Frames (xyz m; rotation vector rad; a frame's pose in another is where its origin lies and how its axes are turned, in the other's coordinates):
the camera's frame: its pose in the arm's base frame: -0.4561 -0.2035 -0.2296 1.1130 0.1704 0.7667
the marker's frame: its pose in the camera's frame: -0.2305 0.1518 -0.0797 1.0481 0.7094 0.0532
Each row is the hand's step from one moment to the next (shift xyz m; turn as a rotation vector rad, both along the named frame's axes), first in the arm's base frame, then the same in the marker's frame.
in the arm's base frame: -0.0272 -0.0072 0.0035 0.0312 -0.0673 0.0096
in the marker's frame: -0.0101 -0.0045 -0.0261 -0.0567 0.0402 0.0277
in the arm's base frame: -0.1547 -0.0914 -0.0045 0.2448 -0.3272 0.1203
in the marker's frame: -0.1120 -0.0315 -0.1370 -0.2415 0.2938 0.1919
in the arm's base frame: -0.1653 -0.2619 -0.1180 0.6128 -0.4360 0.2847
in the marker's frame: -0.3061 -0.0833 -0.0959 -0.2444 0.6039 0.4714
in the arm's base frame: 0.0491 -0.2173 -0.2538 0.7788 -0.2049 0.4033
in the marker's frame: -0.2669 -0.1399 0.1524 0.0327 0.6974 0.5689
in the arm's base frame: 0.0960 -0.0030 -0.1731 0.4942 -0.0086 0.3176
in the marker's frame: -0.0343 -0.1174 0.1557 0.1527 0.4599 0.3322
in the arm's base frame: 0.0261 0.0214 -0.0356 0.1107 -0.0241 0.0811
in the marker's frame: 0.0149 -0.0286 0.0370 0.0158 0.1186 0.0714
